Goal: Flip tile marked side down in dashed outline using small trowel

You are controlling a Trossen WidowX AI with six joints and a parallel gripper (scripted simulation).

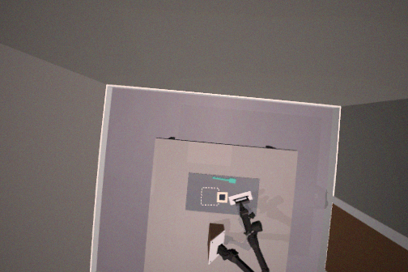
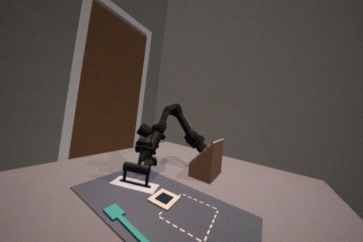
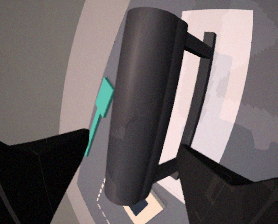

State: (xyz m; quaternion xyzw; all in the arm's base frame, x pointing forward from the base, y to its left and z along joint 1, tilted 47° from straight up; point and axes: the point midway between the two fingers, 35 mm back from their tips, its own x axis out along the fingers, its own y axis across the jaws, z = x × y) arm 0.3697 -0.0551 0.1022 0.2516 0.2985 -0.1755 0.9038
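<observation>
The tile is 2 cm behind my gripper tip, 15 cm to the left of it and 7 cm below it. Round my gripper tip: grey mat (15 cm to the left, 9 cm below); teal trowel (14 cm ahead, 14 cm to the left, 7 cm below).
</observation>
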